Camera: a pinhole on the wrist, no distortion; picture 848 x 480 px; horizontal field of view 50.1 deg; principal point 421.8 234.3 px. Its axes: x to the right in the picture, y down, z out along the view. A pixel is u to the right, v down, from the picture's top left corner.
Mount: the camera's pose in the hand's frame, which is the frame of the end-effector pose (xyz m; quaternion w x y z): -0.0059 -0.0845 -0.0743 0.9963 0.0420 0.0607 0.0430
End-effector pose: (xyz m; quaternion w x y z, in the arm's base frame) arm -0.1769 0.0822 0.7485 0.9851 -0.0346 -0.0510 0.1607
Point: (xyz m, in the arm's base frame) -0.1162 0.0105 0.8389
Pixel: 586.6 233.5
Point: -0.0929 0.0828 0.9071
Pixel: 724.8 459.5
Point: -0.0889 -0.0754 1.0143
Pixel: outside the picture
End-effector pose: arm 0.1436 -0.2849 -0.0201 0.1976 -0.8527 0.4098 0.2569
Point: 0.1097 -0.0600 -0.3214
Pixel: 387.7 346.1
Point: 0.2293 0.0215 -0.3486
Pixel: 417.6 78.8
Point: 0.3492 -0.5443 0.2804
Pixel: behind the camera
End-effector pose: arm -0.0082 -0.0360 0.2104 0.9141 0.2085 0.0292 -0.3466
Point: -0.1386 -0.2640 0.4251
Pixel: 314.4 132.1
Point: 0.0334 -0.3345 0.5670
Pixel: 583.6 359.4
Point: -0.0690 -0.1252 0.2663
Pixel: 339.7 343.4
